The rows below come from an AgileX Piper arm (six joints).
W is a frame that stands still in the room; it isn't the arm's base.
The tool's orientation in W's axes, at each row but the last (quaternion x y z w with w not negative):
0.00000, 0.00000, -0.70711, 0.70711
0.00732, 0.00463, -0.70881, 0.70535
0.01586, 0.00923, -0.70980, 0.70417
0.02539, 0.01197, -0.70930, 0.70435
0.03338, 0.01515, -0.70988, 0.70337
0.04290, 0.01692, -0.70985, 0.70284
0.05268, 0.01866, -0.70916, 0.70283
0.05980, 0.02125, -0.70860, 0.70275
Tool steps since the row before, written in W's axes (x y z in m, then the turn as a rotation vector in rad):
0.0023, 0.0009, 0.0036, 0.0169, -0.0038, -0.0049
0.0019, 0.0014, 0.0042, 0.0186, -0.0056, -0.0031
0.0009, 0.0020, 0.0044, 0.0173, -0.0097, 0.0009
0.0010, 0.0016, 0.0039, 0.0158, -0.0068, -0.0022
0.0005, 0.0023, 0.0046, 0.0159, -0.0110, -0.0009
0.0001, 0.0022, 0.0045, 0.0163, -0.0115, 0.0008
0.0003, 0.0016, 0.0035, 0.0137, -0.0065, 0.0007
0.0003, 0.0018, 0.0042, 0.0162, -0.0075, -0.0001
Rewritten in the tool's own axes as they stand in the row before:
-0.0009, 0.0023, 0.0036, 0.0038, 0.0169, -0.0049
-0.0015, 0.0019, 0.0042, 0.0056, 0.0186, -0.0031
-0.0022, 0.0009, 0.0043, 0.0095, 0.0174, 0.0011
-0.0018, 0.0011, 0.0038, 0.0068, 0.0158, -0.0021
-0.0026, 0.0006, 0.0044, 0.0109, 0.0160, -0.0006
-0.0026, 0.0002, 0.0043, 0.0113, 0.0164, 0.0012
-0.0019, 0.0004, 0.0033, 0.0063, 0.0138, 0.0007
-0.0023, 0.0005, 0.0039, 0.0074, 0.0163, -0.0001

